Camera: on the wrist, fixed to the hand. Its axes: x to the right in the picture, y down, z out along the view.
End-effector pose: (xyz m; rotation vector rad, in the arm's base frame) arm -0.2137 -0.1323 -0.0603 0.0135 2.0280 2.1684
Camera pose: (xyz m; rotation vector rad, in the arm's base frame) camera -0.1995 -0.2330 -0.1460 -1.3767 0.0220 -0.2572
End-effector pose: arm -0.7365 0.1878 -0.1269 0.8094 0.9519 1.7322
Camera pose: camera -0.7849 0.1651 -0.2487 -0.7501 0.7038 -1.1599
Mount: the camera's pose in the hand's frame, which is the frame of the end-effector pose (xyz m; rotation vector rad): -0.0178 -0.0807 -0.1042 -0.0928 0.1837 3.1024
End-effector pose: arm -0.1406 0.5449 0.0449 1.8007 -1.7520 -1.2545
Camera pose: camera -0.0077 0.5419 0.0485 -1.4103 -1.4960 0.4296
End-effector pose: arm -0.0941 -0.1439 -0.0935 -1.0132 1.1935 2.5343
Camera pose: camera 0.0055 -0.1639 -0.1793 -0.7098 -0.6760 -0.1808
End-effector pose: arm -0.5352 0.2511 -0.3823 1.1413 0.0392 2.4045
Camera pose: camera -0.5698 0.3330 -0.4812 0.0796 0.8971 -0.5798
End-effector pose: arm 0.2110 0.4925 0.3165 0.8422 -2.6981 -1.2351
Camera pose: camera 0.2908 0.3873 0.3324 -2.0806 -0.6717 0.0295
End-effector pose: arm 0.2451 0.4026 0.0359 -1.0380 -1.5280 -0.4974
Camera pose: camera 0.2364 0.2728 0.0636 -1.8084 1.2879 1.4344
